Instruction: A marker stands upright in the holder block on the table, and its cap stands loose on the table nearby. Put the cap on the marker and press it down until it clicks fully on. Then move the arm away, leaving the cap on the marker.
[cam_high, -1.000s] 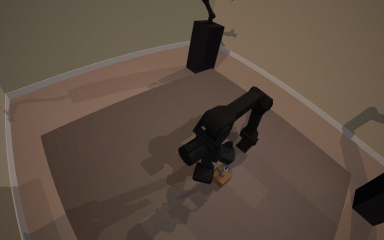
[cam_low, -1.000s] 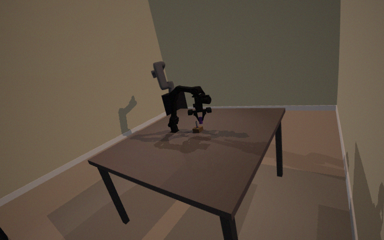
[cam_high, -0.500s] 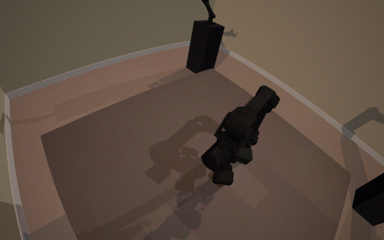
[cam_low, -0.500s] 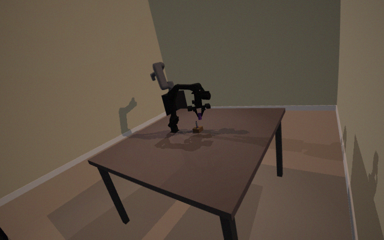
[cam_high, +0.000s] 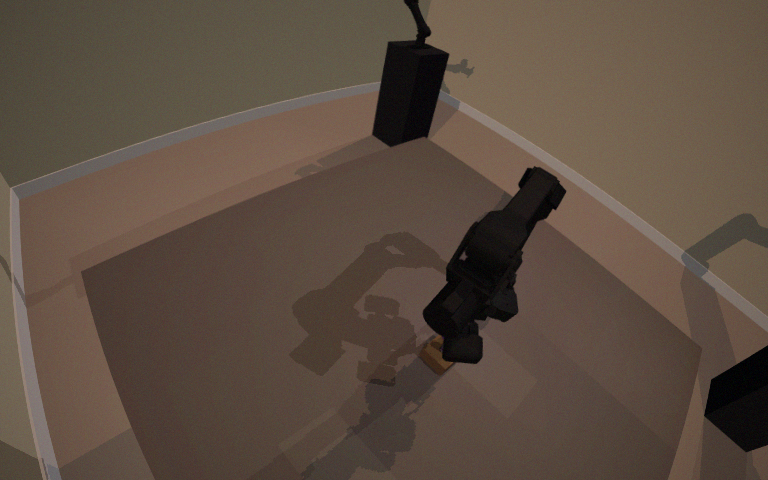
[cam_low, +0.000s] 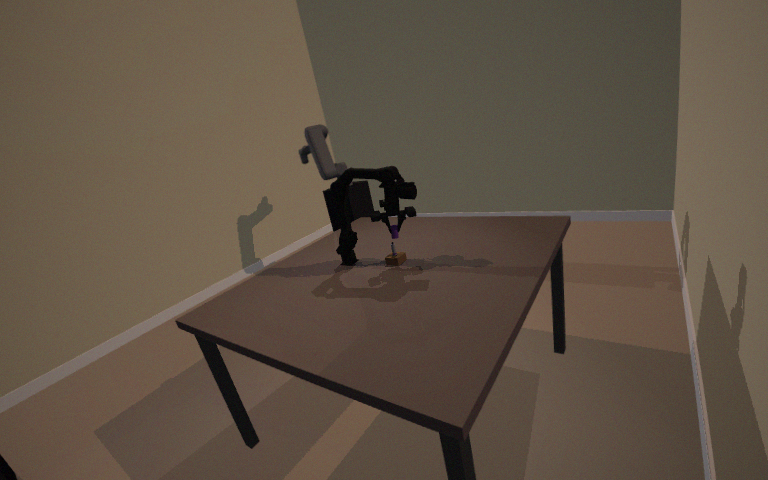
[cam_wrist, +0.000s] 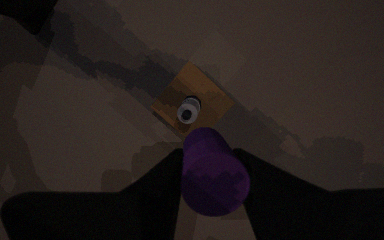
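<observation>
Right now the grey marker is 2 cm behind my gripper tip and 7 cm below it. From my gripper tip the other things lie so: tan holder block: 2 cm behind, 12 cm below; purple cap: 1 cm above.
</observation>
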